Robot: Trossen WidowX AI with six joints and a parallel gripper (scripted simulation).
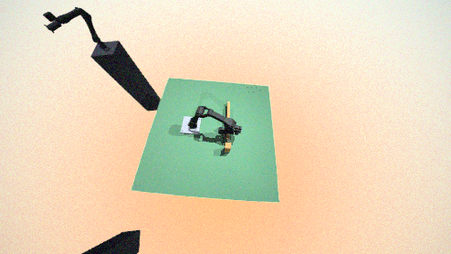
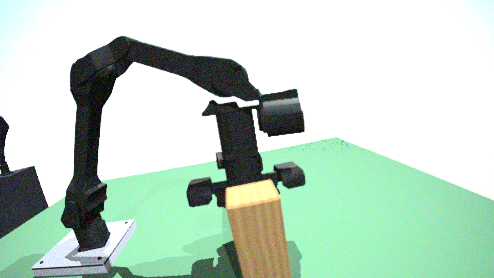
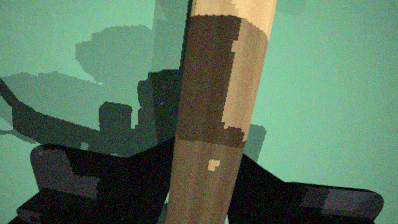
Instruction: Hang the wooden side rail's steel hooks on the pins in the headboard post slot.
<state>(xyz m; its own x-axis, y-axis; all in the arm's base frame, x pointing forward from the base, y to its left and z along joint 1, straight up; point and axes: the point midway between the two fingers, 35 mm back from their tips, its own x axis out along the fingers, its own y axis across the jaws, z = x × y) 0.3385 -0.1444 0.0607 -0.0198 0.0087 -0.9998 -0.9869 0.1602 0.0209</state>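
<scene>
Now: the wooden headboard post 140 mm to the right of my gripper tip, 40 mm above it and 30 mm behind it.
</scene>
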